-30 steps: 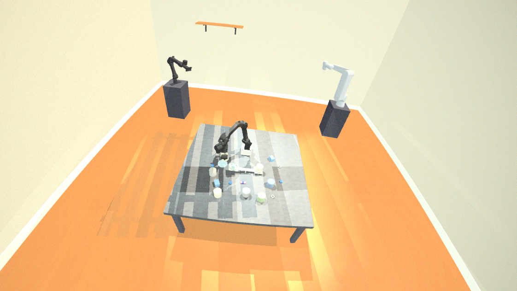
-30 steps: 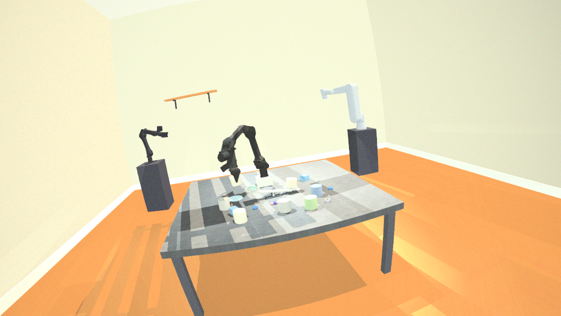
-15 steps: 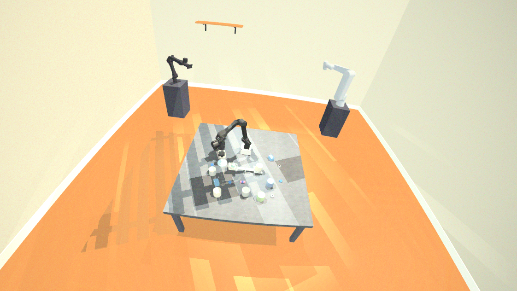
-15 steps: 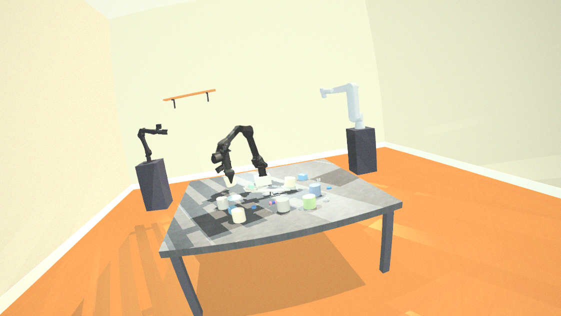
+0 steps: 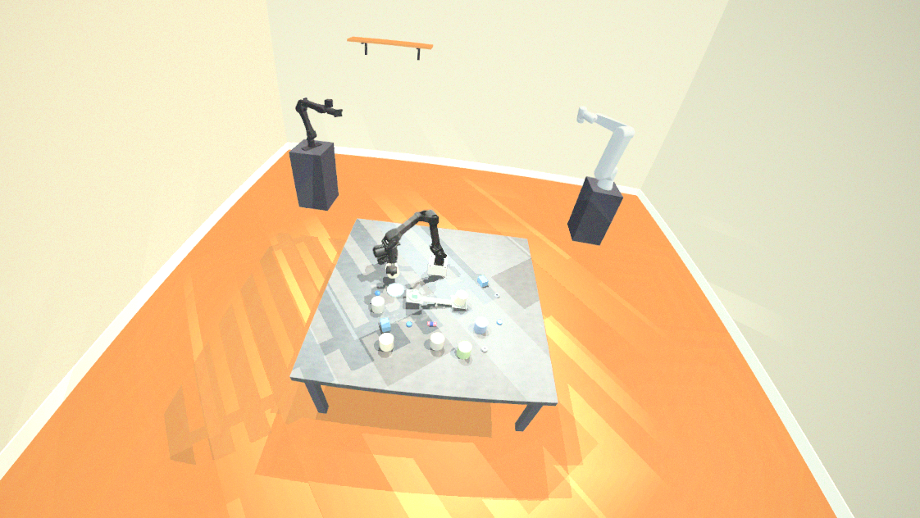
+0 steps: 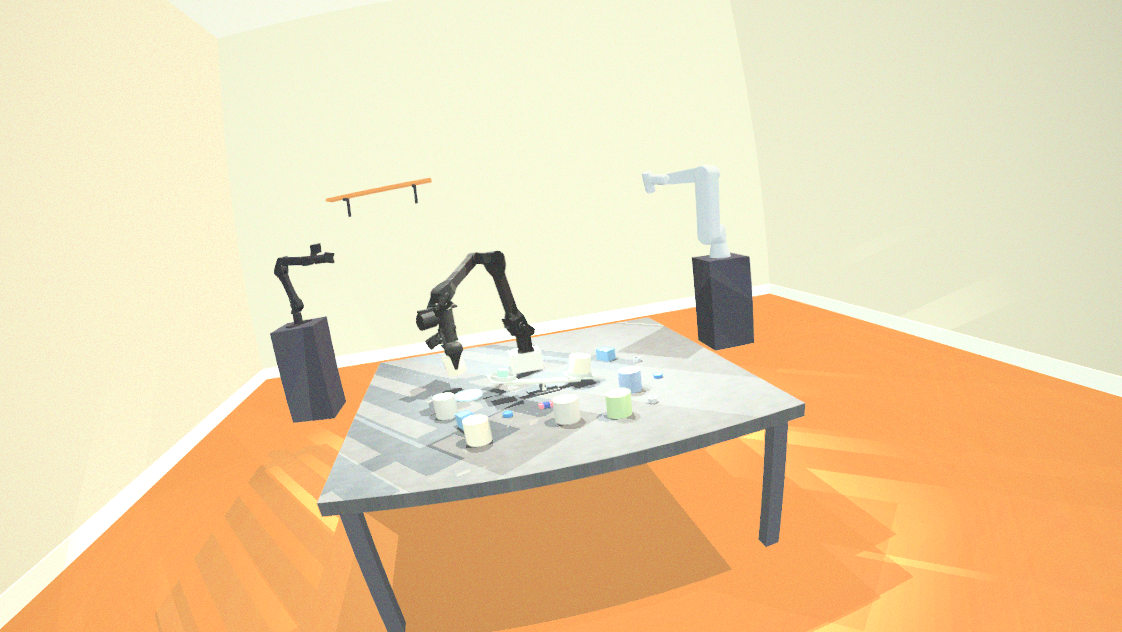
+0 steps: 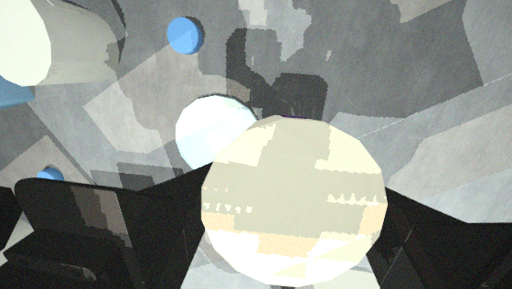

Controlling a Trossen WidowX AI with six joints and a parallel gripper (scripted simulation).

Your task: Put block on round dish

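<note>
Right now the pale blue round dish is 90 mm below my gripper tip, 60 mm ahead of it and 30 mm to the left of it. From my gripper tip the other things lie so: balance (290 mm to the left, 130 mm ahead, 70 mm below).
</note>
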